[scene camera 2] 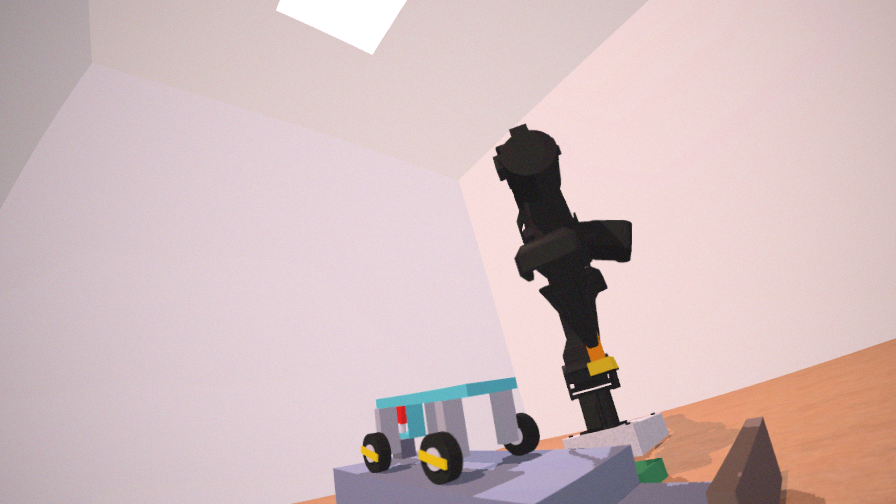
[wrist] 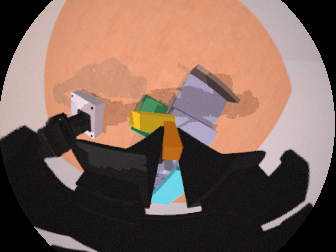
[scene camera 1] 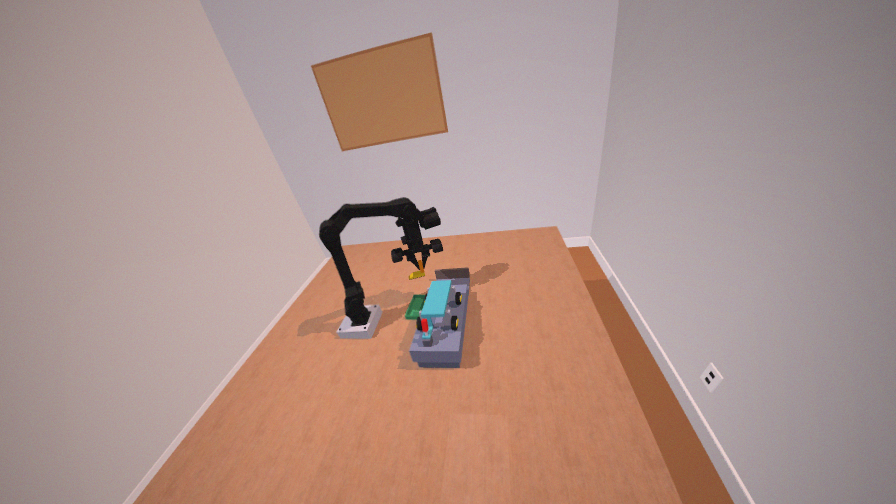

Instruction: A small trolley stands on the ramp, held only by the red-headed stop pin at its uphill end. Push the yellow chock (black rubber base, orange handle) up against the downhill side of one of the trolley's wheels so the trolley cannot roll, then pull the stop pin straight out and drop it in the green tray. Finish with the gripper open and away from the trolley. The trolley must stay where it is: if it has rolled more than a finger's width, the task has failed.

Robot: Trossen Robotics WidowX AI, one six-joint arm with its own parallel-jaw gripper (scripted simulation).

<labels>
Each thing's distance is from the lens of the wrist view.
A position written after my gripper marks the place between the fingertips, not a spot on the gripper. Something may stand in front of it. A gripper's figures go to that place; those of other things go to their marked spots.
my gripper (wrist: 169,130): 0.10 m
yellow chock (wrist: 172,146): 0.06 m
trolley (wrist: 172,187): 0.22 m
The marked spots on the trolley and the yellow chock are 0.16 m apart.
</labels>
